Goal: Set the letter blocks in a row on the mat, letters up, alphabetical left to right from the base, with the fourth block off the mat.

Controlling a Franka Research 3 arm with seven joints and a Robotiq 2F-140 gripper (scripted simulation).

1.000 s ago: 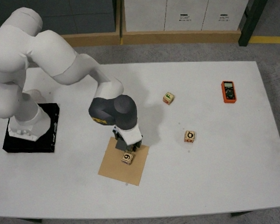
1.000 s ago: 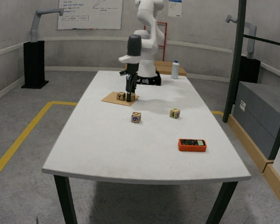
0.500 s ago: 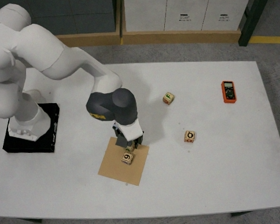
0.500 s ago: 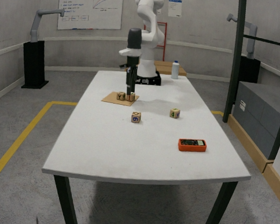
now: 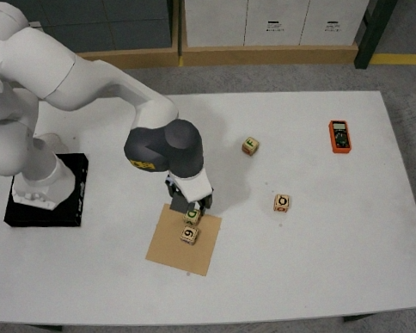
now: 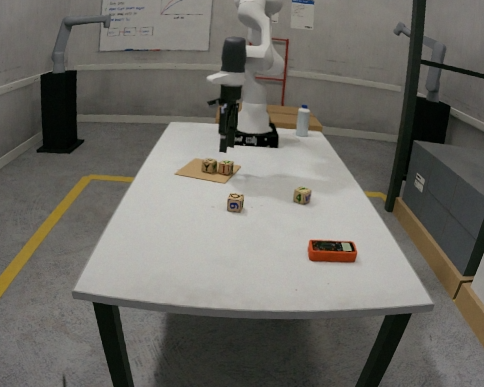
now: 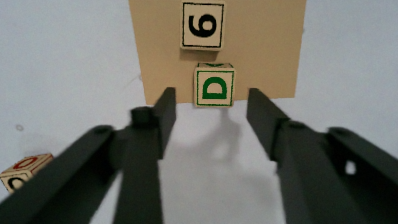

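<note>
My gripper is now 30 mm past the tan mat, 60 mm to the left of it and 120 mm above it. Also, from my hand: orange multimeter 550 mm ahead, 300 mm to the left, 110 mm below; then block 100 mm below; then white bottle 660 mm behind, 390 mm to the left, 50 mm below.
</note>
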